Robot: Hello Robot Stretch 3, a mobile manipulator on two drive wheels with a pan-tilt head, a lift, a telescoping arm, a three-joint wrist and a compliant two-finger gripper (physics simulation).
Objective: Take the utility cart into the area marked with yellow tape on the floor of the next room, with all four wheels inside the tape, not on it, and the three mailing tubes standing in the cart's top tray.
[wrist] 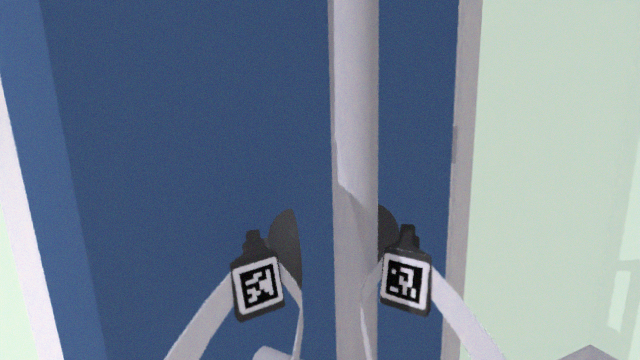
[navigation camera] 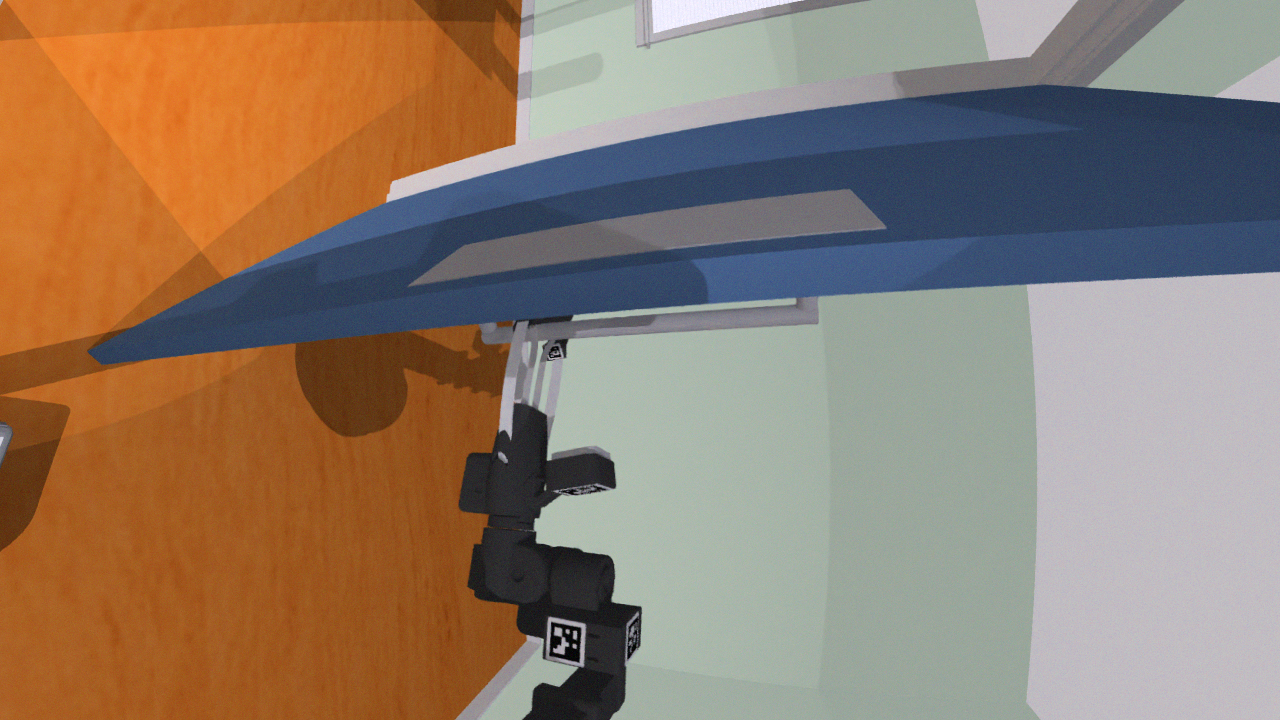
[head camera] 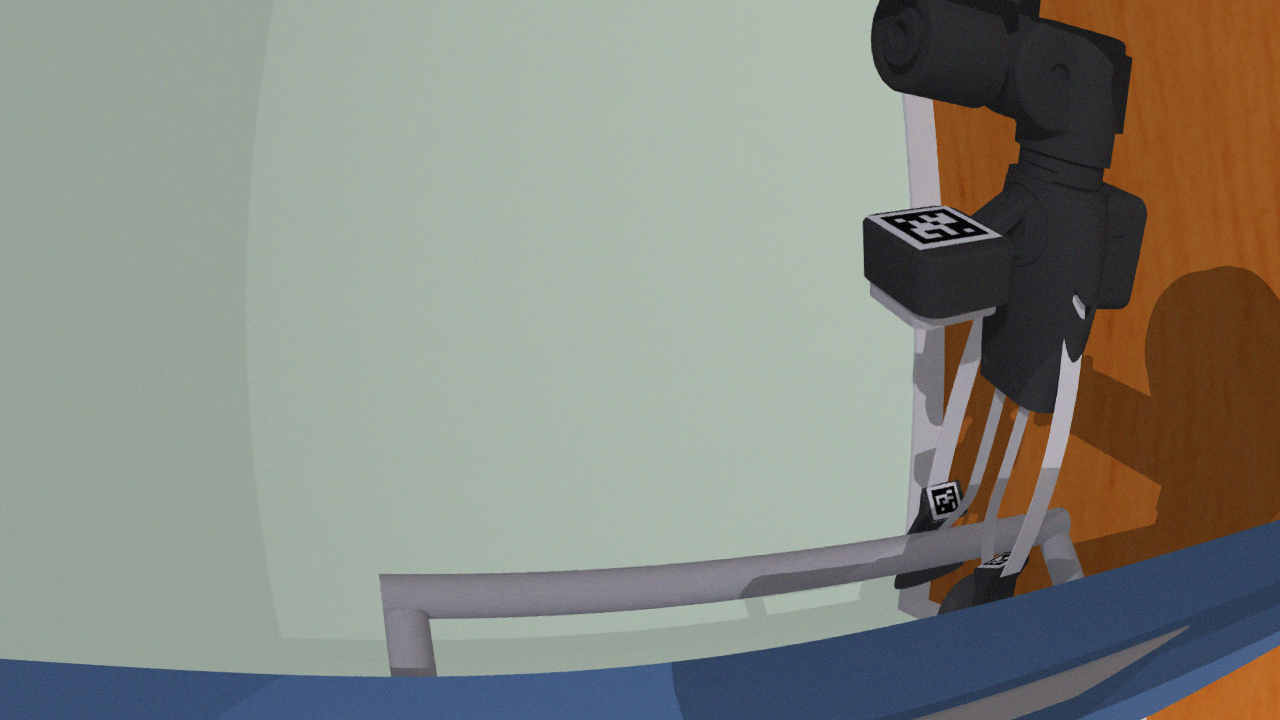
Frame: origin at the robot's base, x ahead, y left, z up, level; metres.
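Where they show: gripper, fingertip midpoint: (wrist: 337, 233) (head camera: 936, 614).
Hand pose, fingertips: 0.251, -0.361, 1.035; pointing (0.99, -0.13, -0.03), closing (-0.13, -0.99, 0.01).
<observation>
After its pixels a point has its place, as x, y, z.
My gripper (head camera: 950, 573) @(0.251, -0.361, 1.035) (navigation camera: 539, 335) (wrist: 337, 233) @(0.251, -0.361, 1.035) is open around the long grey bar handle (head camera: 626, 586) @(0.203, -0.355, 1.209) (navigation camera: 716, 317) @(0.207, -0.352, 1.218) (wrist: 355, 100) @(0.200, -0.360, 1.106) of a blue door (head camera: 447, 694) @(0.187, -0.264, 1.293) (navigation camera: 984, 179) @(0.305, -0.315, 1.456) (wrist: 200, 125) @(0.224, -0.299, 1.099). In the wrist view the bar runs between the two fingers. The left finger stands clear of it, with blue door showing in the gap. The right finger pad is close against the bar's right side, partly hidden behind it. The utility cart, the mailing tubes and the yellow tape cannot be made out in these views.
A pale green wall (head camera: 581, 268) @(0.357, -1.813, 0.875) (navigation camera: 680, 537) @(-0.234, -1.965, 0.892) runs beside the arm, with a white skirting strip (head camera: 921, 161) @(0.070, -1.872, 0.054) at its foot. The wooden floor (head camera: 1190, 134) @(-0.097, -1.036, 0.000) (navigation camera: 313, 537) @(-0.198, -0.824, 0.000) lies on the other side. A pale grey frame (navigation camera: 948, 76) @(1.016, -0.790, 1.791) (wrist: 465, 125) @(0.919, -0.842, 1.052) edges the door. A grey object (navigation camera: 2, 438) @(0.026, -0.160, 0.160) is cut off at the navigation view's left edge.
</observation>
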